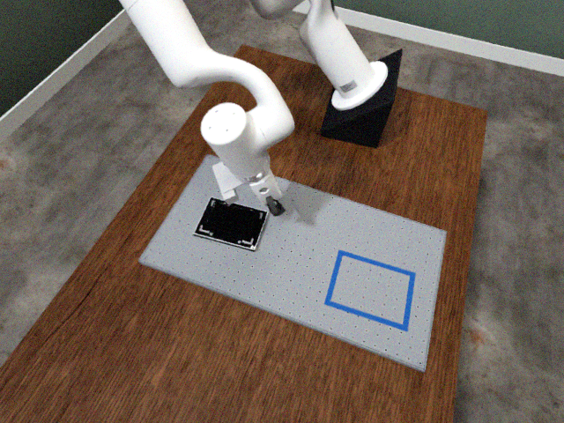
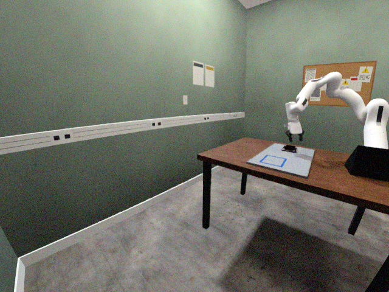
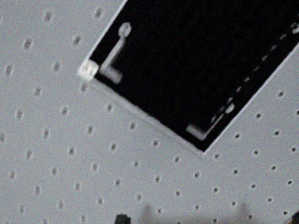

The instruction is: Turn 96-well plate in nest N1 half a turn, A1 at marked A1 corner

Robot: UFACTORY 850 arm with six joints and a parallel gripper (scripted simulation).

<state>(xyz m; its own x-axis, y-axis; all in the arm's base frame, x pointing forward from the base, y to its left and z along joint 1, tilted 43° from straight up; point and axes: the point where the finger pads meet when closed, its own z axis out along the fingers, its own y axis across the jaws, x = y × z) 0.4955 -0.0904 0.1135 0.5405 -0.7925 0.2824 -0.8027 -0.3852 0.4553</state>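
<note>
Right now my hand is 4 cm short of the black 96-well plate, 9 cm to the left of it and 9 cm above it. Also, from my hand: plate nest N1: 4 cm ahead, 9 cm to the right, 10 cm below.
</note>
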